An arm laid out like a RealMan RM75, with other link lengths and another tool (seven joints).
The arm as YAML. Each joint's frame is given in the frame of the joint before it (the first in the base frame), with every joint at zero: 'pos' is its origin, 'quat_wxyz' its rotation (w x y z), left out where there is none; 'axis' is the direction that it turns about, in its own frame. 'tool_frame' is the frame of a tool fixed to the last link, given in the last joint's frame.
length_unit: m
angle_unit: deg
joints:
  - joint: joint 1
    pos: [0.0, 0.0, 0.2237]
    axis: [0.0, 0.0, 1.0]
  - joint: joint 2
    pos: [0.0, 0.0, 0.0]
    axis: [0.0, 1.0, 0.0]
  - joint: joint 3
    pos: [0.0, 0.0, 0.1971]
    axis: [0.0, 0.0, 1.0]
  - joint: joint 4
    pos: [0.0, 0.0, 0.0]
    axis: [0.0, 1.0, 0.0]
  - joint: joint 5
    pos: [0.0, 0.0, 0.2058]
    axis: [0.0, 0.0, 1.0]
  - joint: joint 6
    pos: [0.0, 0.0, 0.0]
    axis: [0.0, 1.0, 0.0]
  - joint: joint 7
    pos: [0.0, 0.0, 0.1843]
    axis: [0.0, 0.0, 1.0]
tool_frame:
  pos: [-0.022, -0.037, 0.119]
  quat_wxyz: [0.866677, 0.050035, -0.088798, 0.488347]
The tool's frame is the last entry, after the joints.
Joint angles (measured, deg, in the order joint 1, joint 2, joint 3, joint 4, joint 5, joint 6, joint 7), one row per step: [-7.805, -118.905, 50.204, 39.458, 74.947, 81.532, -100.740]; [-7.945, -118.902, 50.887, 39.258, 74.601, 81.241, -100.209]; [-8.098, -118.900, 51.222, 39.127, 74.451, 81.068, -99.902]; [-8.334, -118.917, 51.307, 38.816, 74.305, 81.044, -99.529]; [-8.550, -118.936, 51.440, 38.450, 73.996, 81.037, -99.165]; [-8.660, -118.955, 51.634, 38.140, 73.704, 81.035, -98.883]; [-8.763, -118.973, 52.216, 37.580, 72.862, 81.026, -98.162]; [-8.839, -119.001, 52.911, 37.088, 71.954, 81.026, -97.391]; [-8.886, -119.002, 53.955, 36.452, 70.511, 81.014, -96.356]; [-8.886, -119.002, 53.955, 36.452, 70.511, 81.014, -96.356]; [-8.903, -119.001, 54.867, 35.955, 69.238, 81.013, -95.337]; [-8.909, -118.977, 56.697, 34.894, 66.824, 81.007, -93.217]
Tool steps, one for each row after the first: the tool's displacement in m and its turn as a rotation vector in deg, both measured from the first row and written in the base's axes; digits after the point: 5 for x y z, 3 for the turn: [0.00130, 0.00052, -0.00248, -0.109, 0.286, -0.312]; [0.00222, 0.00109, -0.00387, -0.165, 0.469, -0.521]; [0.00332, 0.00178, -0.00471, -0.105, 0.499, -0.731]; [0.00461, 0.00249, -0.00533, 0.010, 0.390, -0.910]; [0.00549, 0.00267, -0.00620, 0.048, 0.266, -1.016]; [0.00734, 0.00296, -0.00742, 0.261, 0.070, -1.291]; [0.00958, 0.00318, -0.00873, 0.481, -0.083, -1.652]; [0.01251, 0.00362, -0.00978, 0.881, -0.347, -2.096]; [0.01251, 0.00362, -0.00978, 0.881, -0.347, -2.096]; [0.01494, 0.00405, -0.01033, 1.320, -0.457, -2.531]; [0.01871, 0.00432, -0.01206, 2.107, -0.519, -3.295]
